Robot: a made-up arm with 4 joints.
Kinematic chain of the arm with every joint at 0, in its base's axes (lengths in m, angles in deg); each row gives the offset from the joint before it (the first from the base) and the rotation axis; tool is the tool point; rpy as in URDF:
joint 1: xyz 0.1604 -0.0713 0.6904 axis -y
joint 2: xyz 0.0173 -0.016 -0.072 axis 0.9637 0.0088 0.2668
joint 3: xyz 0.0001 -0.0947 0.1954 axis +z
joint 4: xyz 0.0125 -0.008 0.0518 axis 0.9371 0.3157 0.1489
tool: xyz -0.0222 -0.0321 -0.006 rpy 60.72 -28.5 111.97
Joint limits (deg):
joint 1: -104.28..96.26
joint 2: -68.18..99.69
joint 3: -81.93..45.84
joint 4: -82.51..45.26
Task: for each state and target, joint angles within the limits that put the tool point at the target. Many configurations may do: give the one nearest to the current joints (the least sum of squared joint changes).
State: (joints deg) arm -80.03 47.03 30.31 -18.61
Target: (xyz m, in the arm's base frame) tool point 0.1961 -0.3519 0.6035
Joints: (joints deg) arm -58.13 53.33 45.84 -16.81
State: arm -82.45 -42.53 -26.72 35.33
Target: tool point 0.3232 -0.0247 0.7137
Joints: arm -88.92 -37.40 -73.99 45.26
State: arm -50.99 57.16 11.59 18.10
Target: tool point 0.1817 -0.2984 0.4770
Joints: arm -29.45 90.64 42.62 45.26
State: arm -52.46 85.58 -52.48 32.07
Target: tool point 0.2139 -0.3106 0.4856
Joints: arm -8.99 94.50 -41.12 19.72
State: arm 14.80 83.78 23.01 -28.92
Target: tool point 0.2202 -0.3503 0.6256
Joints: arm -20.64 55.95 18.74 12.30
